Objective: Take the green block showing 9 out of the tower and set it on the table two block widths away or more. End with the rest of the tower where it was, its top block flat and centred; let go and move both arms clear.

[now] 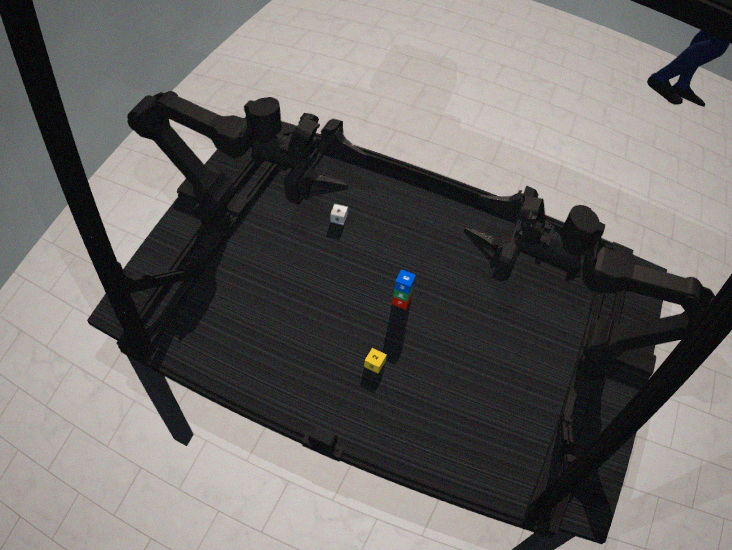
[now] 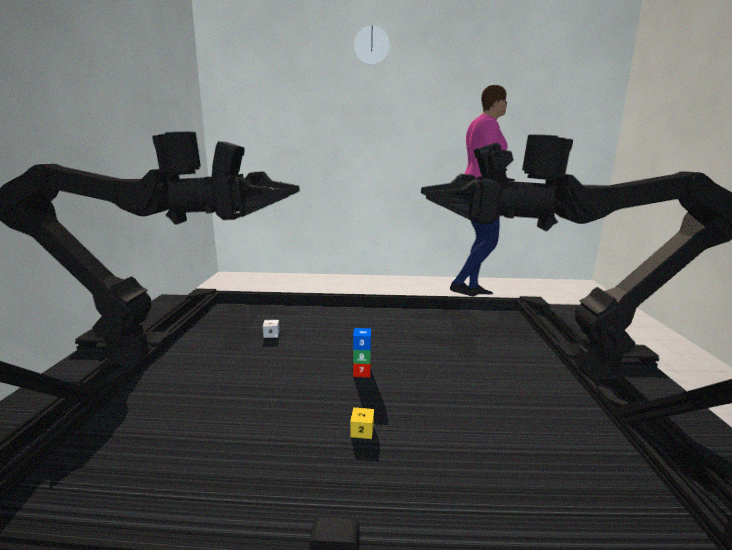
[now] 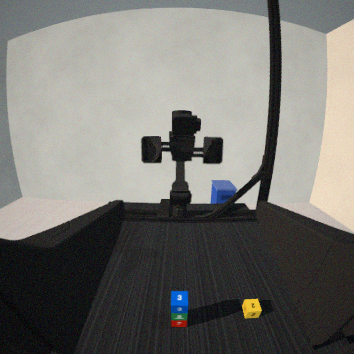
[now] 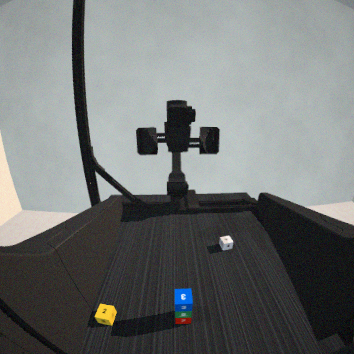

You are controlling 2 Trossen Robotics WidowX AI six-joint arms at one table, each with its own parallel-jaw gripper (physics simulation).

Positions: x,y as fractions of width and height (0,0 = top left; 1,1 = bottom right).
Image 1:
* left gripper: 0.49,0.31
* right gripper: 0.64,0.39
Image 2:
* left gripper: 0.40,0.35
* right gripper: 0.58,0.35
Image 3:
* left gripper: 0.54,0.59
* right gripper: 0.52,0.43
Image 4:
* left gripper: 0.50,0.41
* right gripper: 0.54,0.57
